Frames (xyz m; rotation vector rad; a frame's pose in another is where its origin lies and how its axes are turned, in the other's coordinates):
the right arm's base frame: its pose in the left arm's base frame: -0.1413 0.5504 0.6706 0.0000 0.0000 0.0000
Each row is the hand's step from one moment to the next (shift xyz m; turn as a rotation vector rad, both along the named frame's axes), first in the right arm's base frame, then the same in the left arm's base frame.
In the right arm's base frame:
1: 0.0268 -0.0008 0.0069 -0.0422 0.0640 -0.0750
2: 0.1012 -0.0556 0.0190 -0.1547 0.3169 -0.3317
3: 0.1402 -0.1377 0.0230 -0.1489 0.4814 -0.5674
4: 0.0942 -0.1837 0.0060 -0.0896 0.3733 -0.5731
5: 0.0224 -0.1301 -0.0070 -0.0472 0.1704 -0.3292
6: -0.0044 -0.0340 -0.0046 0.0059 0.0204 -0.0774
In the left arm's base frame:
1: 0.0268 -0.0008 0.0069 -0.0422 0.0640 -0.0750
2: 0.1012 -0.0556 0.0190 -0.1547 0.3169 -0.3317
3: 0.1402 -0.1377 0.0230 -0.1489 0.4814 -0.5674
4: 0.0942 -0.1837 0.0060 -0.0896 0.3733 -0.5731
5: 0.0224 -0.1301 -0.0070 -0.0472 0.1704 -0.3292
6: -0.0044 -0.0340 -0.0046 0.0059 0.0204 -0.0774

